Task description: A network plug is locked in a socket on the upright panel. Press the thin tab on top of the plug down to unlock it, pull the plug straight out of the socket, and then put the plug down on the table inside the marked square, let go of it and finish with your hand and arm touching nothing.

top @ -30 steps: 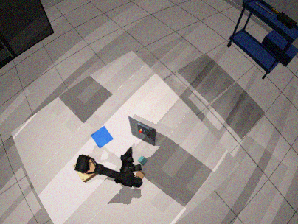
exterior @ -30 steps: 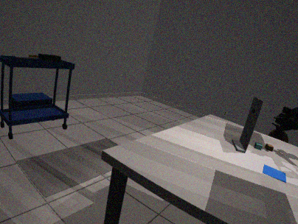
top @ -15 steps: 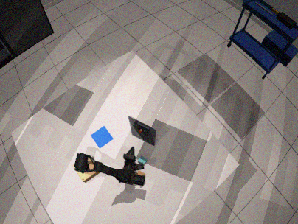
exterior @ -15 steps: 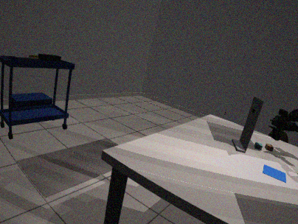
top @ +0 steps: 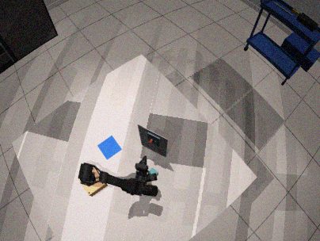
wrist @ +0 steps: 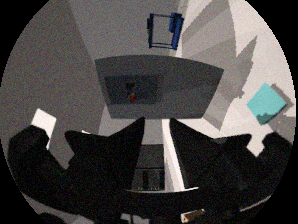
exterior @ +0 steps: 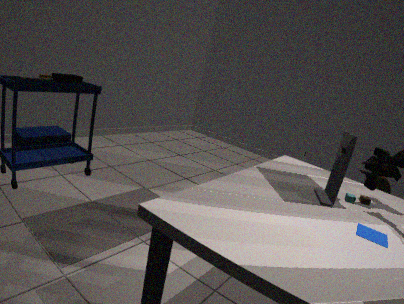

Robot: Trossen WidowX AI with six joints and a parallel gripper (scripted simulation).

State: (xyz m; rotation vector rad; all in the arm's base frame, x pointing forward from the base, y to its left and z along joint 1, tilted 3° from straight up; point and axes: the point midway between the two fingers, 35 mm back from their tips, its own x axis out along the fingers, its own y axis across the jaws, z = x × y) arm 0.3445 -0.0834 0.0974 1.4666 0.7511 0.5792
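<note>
My gripper tip is 7 cm short of the network plug, 6 cm to the right of it and 5 cm below it. Also, from my gripper tip: teal block 17 cm below, 6 cm to the right; then orange-brown block 17 cm below, 14 cm to the right, 6 cm behind; then upright dark panel 9 cm ahead, 6 cm to the left, 4 cm below.
</note>
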